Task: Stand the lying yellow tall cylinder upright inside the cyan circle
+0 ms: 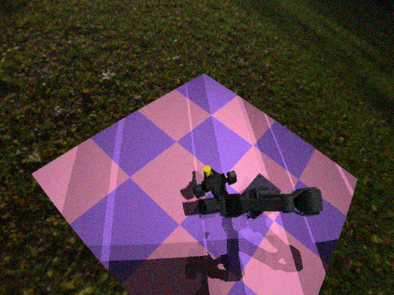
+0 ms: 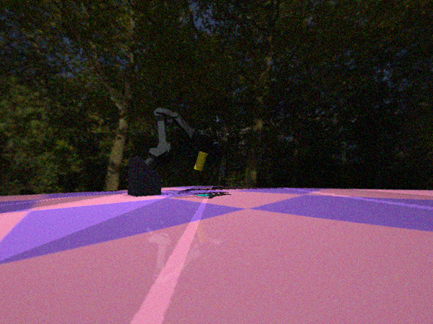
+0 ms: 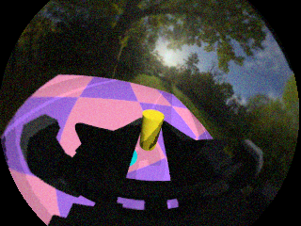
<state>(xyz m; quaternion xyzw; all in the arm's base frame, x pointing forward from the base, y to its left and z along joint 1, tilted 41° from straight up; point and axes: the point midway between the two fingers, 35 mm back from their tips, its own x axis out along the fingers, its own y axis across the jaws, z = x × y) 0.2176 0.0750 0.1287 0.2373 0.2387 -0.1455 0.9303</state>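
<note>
The cyan circle lies 150 mm below my gripper tip, 20 mm to the left of it and 10 mm behind it. Also, from my gripper tip: cylinder 20 mm below.
</note>
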